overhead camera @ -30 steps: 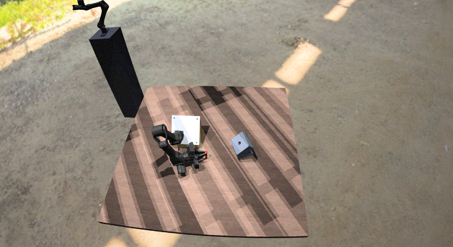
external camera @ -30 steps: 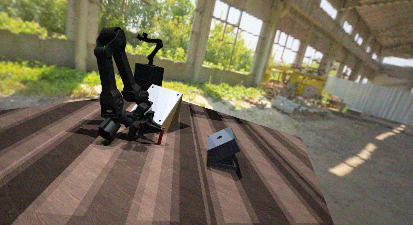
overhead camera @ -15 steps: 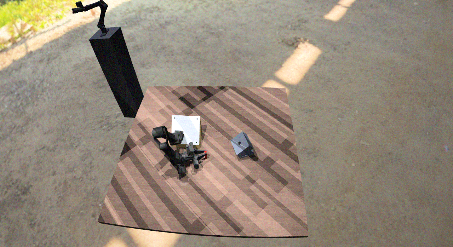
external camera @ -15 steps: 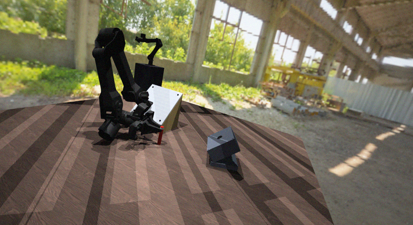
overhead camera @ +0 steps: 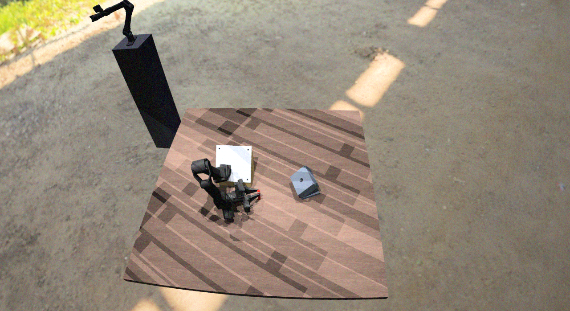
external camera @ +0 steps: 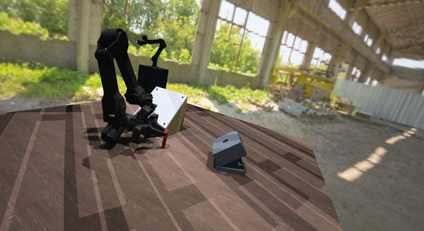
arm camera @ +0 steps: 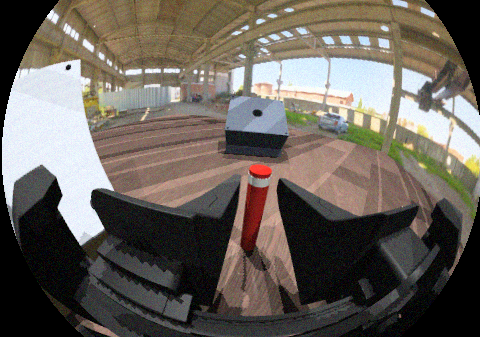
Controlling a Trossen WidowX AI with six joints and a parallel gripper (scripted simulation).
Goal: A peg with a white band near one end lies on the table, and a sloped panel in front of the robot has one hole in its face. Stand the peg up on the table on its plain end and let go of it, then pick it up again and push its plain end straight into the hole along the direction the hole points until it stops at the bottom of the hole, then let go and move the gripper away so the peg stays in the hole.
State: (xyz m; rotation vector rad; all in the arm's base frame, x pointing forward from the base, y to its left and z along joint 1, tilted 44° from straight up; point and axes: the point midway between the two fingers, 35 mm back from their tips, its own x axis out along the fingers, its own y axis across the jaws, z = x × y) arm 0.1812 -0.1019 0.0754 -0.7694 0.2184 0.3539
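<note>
My gripper tip is 10 mm above the red peg. The rest, counted from my gripper tip: grey sloped panel 230 mm ahead, 90 mm to the left.
</note>
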